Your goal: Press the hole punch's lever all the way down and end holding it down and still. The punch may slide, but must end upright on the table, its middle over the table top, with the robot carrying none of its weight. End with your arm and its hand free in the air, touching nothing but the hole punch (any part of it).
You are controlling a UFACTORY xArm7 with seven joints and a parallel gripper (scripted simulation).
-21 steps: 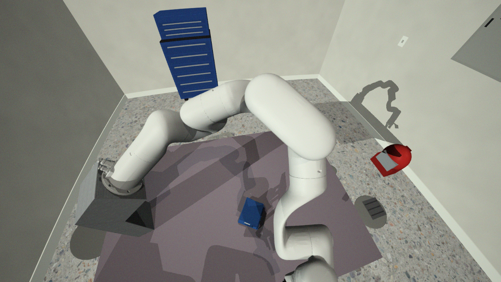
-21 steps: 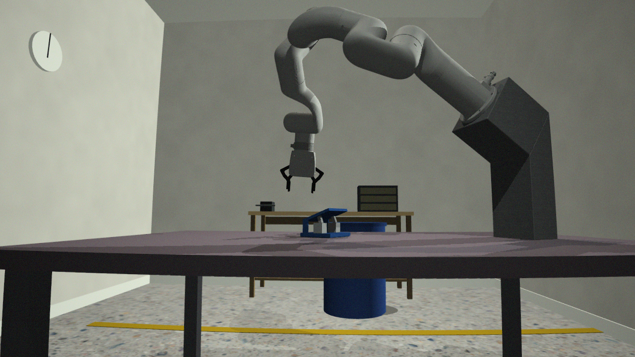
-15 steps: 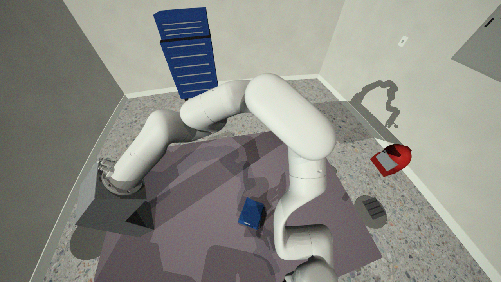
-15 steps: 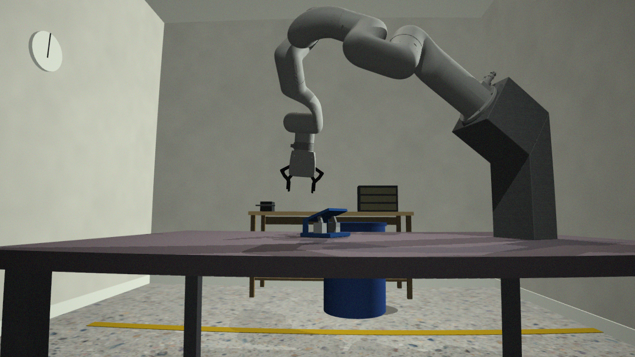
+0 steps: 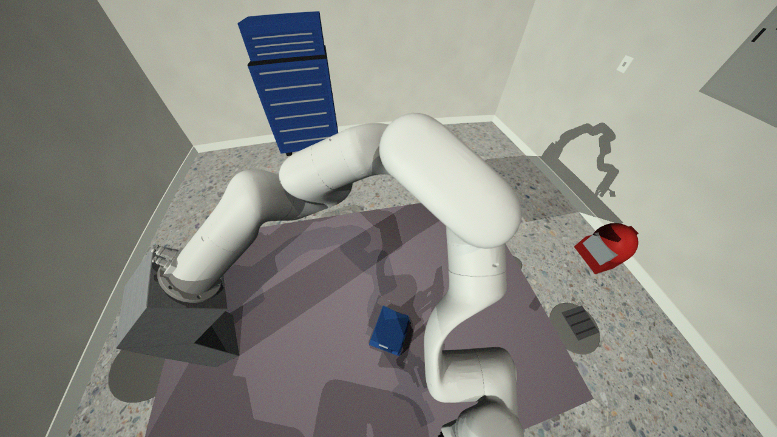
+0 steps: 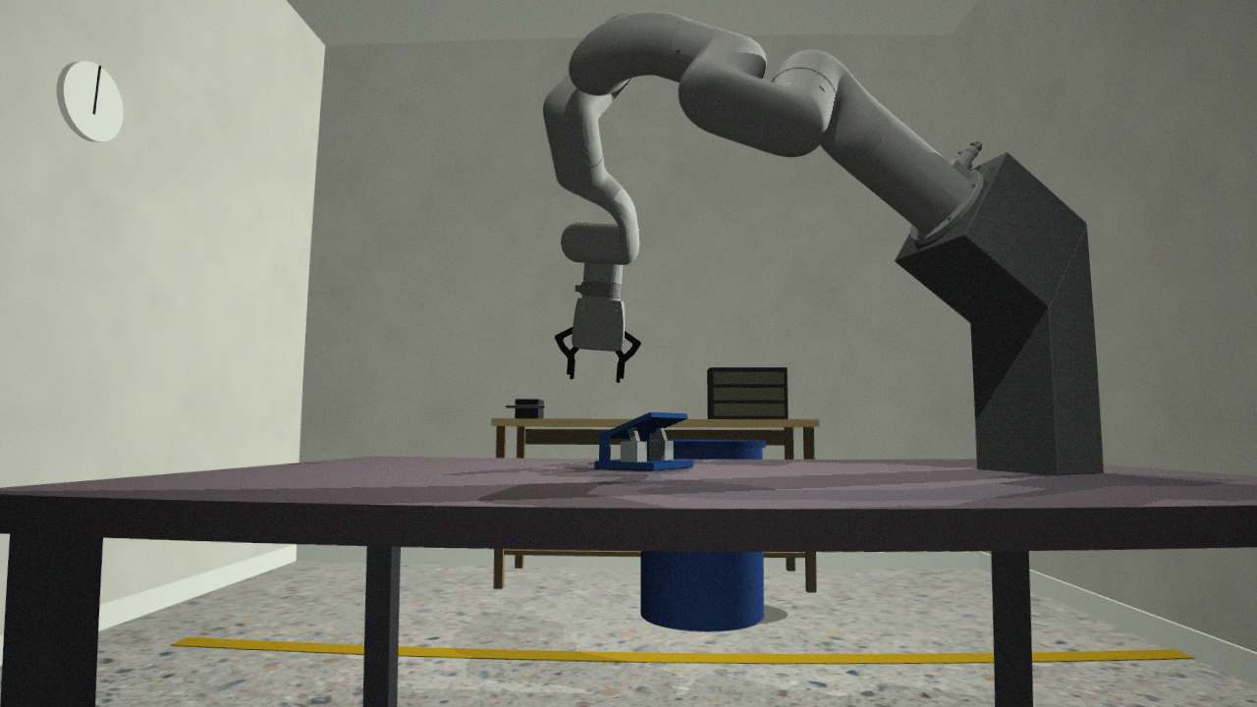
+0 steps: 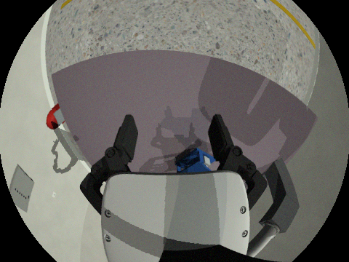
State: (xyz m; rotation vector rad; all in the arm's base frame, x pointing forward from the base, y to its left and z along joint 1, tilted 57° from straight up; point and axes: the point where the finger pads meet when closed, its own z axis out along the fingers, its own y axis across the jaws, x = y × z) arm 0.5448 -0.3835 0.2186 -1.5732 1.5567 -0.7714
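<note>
Right now my hand is 16 cm past the hole punch, 24 cm to the right of it and 13 cm above it.
</note>
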